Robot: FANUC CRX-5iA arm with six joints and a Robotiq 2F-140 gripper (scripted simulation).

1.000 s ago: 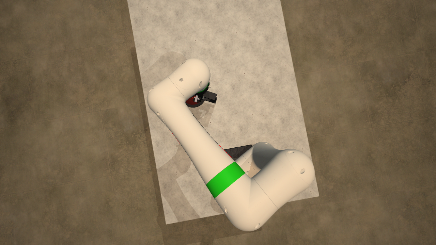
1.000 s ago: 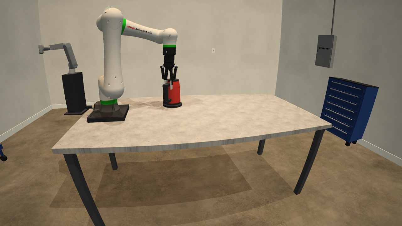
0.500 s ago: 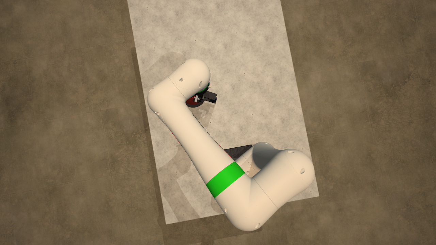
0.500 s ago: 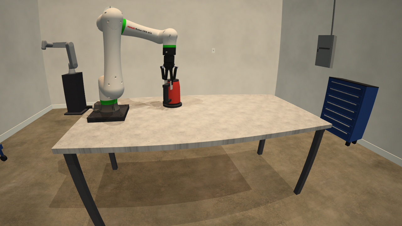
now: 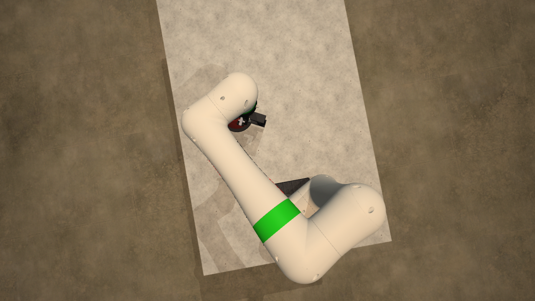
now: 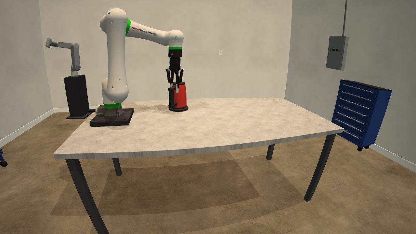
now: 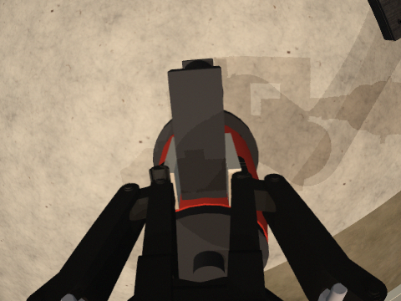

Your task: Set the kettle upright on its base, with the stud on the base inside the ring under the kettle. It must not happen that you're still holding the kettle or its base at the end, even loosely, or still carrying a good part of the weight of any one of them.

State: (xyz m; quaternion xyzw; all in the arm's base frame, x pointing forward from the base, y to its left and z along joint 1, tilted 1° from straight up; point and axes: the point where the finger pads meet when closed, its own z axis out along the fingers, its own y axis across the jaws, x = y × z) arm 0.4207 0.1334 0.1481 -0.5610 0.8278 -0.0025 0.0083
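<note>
My gripper is now 6 cm above the red kettle, 3 cm to the right of it and 1 cm short of it. Also, from my hand: round black base (16 cm below, 6 cm to the left, 3 cm ahead).
</note>
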